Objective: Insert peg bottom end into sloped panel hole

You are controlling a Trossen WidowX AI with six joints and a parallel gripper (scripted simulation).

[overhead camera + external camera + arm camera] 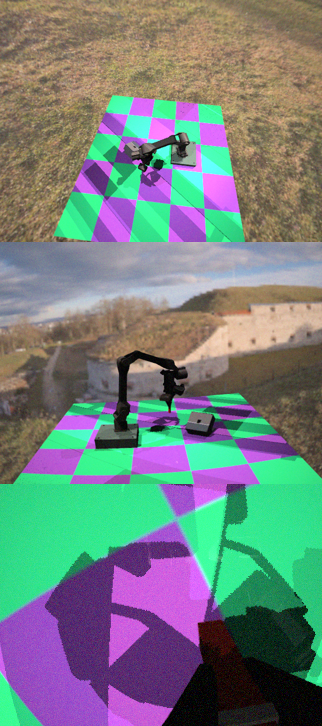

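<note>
Now: gripper tip 16 cm short of the grey sloped panel, 12 cm to the left of it and 7 cm above it. The rest, counted from my gripper tip: red peg 2 cm above.
</note>
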